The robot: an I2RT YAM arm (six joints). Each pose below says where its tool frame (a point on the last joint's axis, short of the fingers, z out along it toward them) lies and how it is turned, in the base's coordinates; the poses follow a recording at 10 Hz.
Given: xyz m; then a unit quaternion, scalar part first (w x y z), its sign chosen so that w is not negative.
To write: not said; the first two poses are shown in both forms.
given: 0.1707 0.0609 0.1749 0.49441 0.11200 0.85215 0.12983
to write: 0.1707 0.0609 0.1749 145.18 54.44 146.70
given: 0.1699 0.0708 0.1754 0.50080 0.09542 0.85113 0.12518
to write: 0.1699 0.0708 0.1754 146.54 55.96 149.06
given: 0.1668 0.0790 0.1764 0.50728 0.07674 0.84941 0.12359
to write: 0.1668 0.0790 0.1764 147.67 57.44 151.63
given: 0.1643 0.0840 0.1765 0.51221 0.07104 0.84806 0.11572
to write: 0.1643 0.0840 0.1765 149.04 58.47 152.80
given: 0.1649 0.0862 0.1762 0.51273 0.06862 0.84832 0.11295
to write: 0.1649 0.0862 0.1762 149.72 58.69 153.45
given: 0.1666 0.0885 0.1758 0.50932 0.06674 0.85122 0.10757
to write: 0.1666 0.0885 0.1758 151.27 58.51 154.71
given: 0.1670 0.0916 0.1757 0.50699 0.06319 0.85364 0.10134
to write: 0.1670 0.0916 0.1757 153.00 58.51 156.22
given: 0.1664 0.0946 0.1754 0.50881 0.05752 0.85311 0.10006
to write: 0.1664 0.0946 0.1754 153.62 58.94 157.20
